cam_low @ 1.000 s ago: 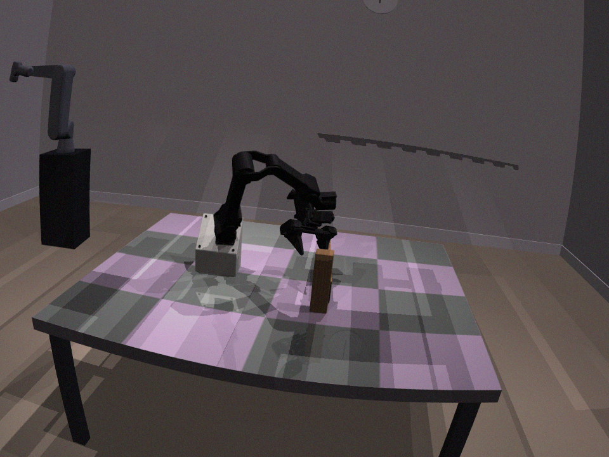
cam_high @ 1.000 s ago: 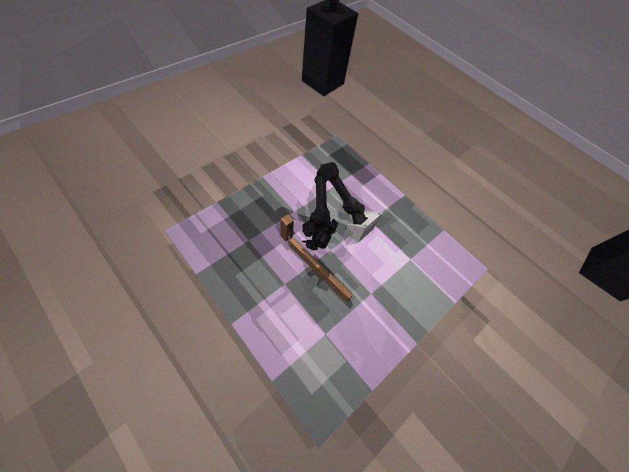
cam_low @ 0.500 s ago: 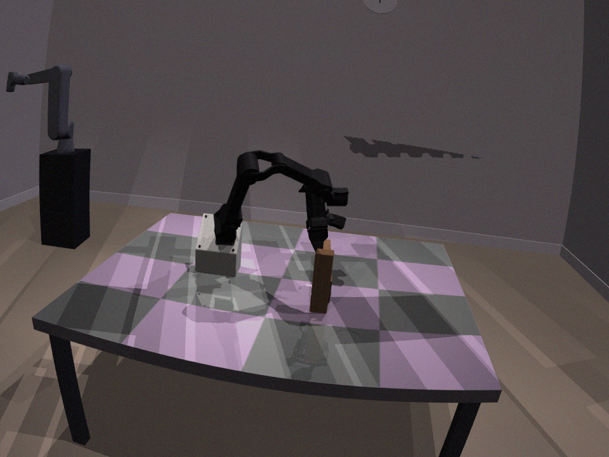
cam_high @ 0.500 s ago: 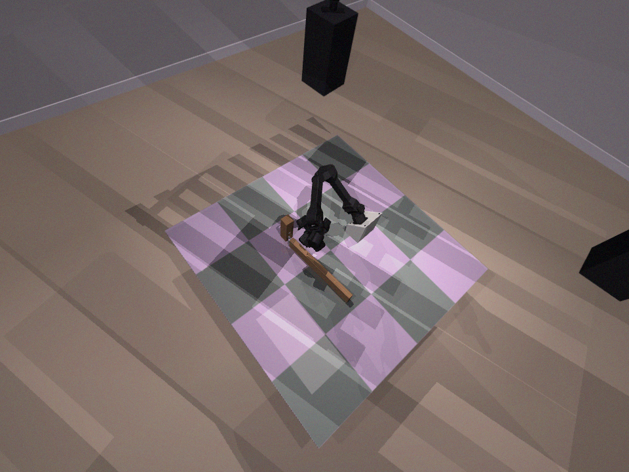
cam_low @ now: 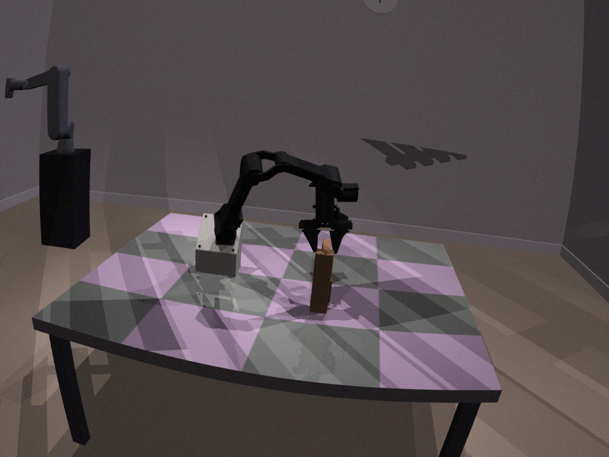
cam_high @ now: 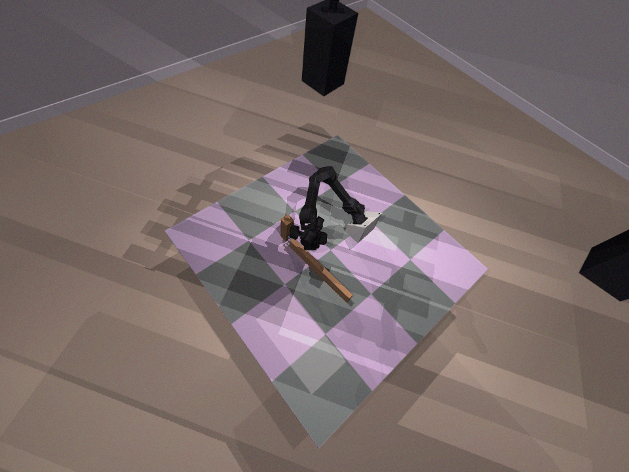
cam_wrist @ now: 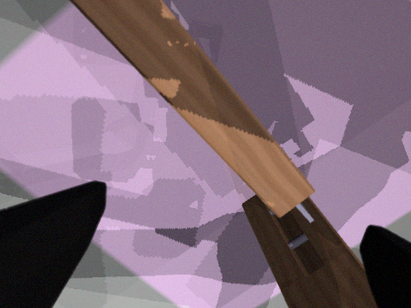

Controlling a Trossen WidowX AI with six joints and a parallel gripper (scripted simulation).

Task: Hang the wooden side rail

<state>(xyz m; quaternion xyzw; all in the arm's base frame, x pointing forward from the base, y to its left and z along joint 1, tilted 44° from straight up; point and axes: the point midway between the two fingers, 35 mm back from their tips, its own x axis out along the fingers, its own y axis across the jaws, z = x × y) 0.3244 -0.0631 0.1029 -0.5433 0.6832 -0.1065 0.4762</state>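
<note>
The wooden headboard post is 10 mm behind my gripper tip, 130 mm to the right of it and 60 mm below it.
</note>
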